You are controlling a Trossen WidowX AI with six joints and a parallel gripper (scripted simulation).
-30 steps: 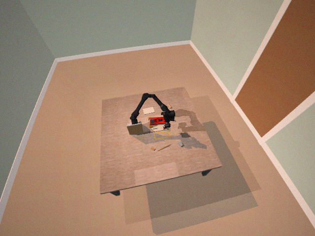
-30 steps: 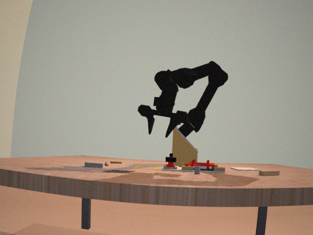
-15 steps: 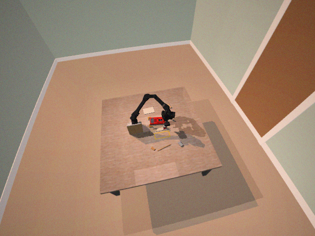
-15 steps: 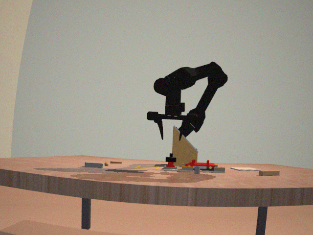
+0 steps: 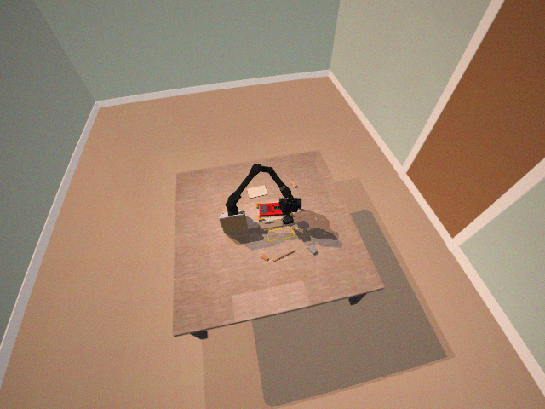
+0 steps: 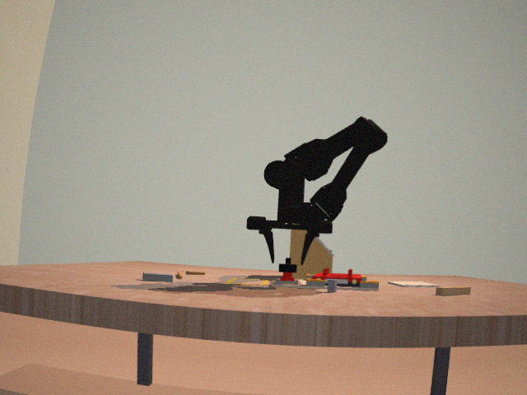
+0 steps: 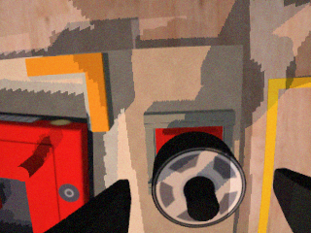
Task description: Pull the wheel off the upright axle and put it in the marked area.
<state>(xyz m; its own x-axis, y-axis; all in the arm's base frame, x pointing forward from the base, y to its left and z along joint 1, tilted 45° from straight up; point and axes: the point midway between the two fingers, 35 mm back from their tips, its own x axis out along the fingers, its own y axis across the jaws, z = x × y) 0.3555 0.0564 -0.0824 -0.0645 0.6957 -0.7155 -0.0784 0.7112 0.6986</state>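
Now: the black wheel 10 mm below my gripper tip. Round my gripper tip: grey block: 140 mm ahead, 250 mm to the right, 40 mm below; then orange brick: 180 mm behind, 260 mm to the right, 40 mm below; then orange rod: 60 mm behind, 260 mm to the right, 40 mm below.
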